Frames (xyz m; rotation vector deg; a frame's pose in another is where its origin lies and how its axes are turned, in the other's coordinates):
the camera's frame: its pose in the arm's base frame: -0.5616 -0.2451 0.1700 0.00 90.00 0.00
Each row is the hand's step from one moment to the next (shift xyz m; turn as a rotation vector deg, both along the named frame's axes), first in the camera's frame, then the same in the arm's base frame.
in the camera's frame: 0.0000 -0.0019 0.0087 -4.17 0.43 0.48
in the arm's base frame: 0.0087 -0.0019 0.0000 0.48 0.43 4.17
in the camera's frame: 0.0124 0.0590 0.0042 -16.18 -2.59 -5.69
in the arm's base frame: 0.0042 0.0590 -0.0124 -5.69 -2.59 16.18
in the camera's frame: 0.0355 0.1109 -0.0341 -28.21 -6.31 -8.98
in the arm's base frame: -0.0341 0.1109 -0.0355 -8.98 -6.31 28.21
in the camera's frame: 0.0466 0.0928 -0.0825 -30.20 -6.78 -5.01
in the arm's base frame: -0.0825 0.0928 -0.0466 -5.01 -6.78 30.20
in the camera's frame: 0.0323 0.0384 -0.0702 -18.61 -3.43 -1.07
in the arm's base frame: -0.0702 0.0384 -0.0323 -1.07 -3.43 18.61
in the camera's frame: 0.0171 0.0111 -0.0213 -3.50 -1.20 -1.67
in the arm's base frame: -0.0213 0.0111 -0.0171 -1.67 -1.20 3.50
